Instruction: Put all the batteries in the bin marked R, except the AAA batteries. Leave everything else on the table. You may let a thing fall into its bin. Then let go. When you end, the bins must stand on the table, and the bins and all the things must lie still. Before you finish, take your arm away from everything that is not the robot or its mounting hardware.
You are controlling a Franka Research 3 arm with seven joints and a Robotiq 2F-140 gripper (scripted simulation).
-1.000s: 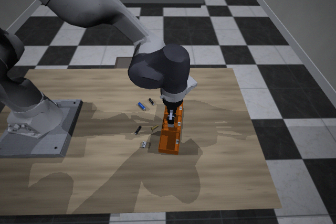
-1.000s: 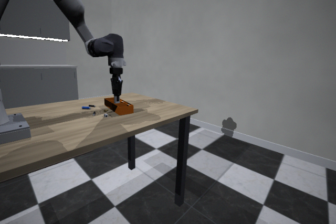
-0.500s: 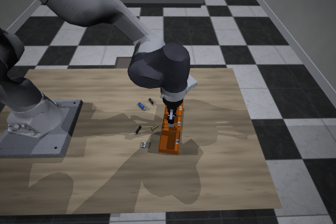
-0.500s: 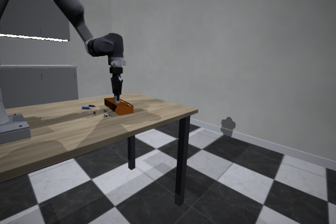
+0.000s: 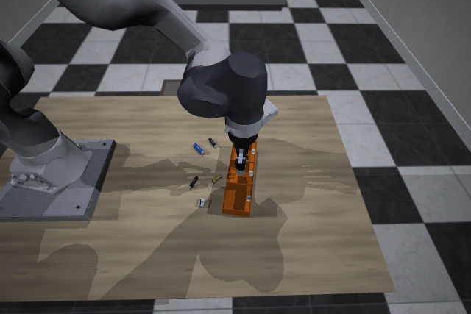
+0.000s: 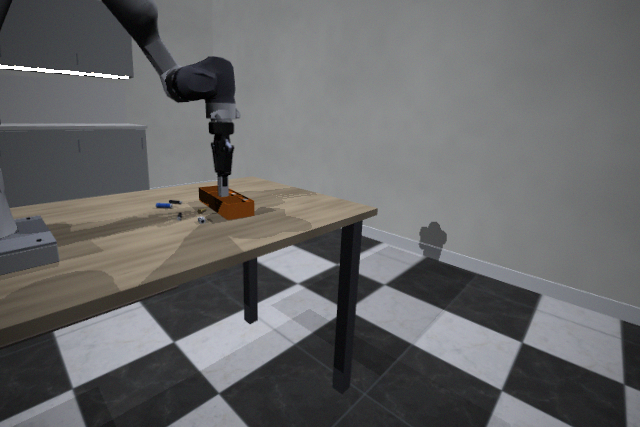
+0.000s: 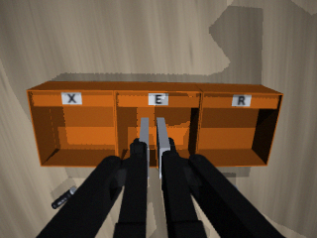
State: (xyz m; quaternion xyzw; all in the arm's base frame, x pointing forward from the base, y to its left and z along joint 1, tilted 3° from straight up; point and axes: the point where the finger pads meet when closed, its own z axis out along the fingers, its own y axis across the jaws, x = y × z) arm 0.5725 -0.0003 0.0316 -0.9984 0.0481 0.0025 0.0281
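Now: the orange three-compartment bin row 50 mm below my hand. Also, from my hand: thin black battery (150 mm behind, 70 mm below, 30 mm to the right); then grey block (120 mm behind, 100 mm to the right, 60 mm below); then yellow screw (80 mm behind, 60 mm below, 10 mm to the right).
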